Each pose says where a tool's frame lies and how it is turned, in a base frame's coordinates. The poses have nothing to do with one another.
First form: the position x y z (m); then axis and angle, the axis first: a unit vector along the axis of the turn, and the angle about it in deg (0 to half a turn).
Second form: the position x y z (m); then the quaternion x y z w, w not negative. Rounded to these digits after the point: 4 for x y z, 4 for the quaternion.
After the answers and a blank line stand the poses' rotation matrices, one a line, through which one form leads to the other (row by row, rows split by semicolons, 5 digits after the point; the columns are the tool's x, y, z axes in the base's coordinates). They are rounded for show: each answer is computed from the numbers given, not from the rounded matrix.
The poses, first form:
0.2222, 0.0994, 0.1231, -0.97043, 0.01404, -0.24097, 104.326
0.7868, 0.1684, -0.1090, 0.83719, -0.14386, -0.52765, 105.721
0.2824, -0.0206, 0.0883, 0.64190, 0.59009, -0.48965, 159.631
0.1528, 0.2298, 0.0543, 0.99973, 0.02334, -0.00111, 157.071
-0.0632, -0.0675, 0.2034, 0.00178, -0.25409, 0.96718, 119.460
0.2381, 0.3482, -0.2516, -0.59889, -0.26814, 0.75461, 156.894
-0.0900, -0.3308, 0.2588, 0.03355, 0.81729, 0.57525, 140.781
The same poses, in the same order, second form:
0.2222, 0.0994, 0.1231, -0.7664, 0.0111, -0.1903, 0.6134
0.7868, 0.1684, -0.1090, 0.6674, -0.1147, -0.4206, 0.6038
0.2824, -0.0206, 0.0883, 0.6318, 0.5808, -0.4819, 0.1768
0.1528, 0.2298, 0.0543, 0.9798, 0.0229, -0.0011, 0.1988
-0.0632, -0.0675, 0.2034, 0.0015, -0.2194, 0.8353, 0.5041
0.2381, 0.3482, -0.2516, -0.5868, -0.2627, 0.7393, 0.2003
-0.0900, -0.3308, 0.2588, 0.0316, 0.7699, 0.5419, 0.3356

0.92732 0.21648 0.30531; -0.25047 -0.24719 0.93603; 0.27810 -0.94447 -0.17500
0.61984 0.35484 -0.69992; -0.66098 -0.24465 -0.70940; -0.42296 0.90235 0.08290
-0.13916 0.90430 -0.40357; 0.56344 -0.26283 -0.78323; -0.81435 -0.33639 -0.47295
0.99895 0.04526 0.00696; 0.04439 -0.91994 -0.38953; -0.01122 0.38943 -0.92099
-0.49181 -0.84280 -0.21867; 0.84145 -0.39550 -0.36816; 0.22380 -0.36506 0.90368
-0.23122 0.01216 -0.97283; 0.60442 -0.78175 -0.15342; -0.76237 -0.62347 0.17341
-0.77274 -0.31506 0.55101; 0.41239 0.41072 0.81317; -0.48251 0.85560 -0.18745

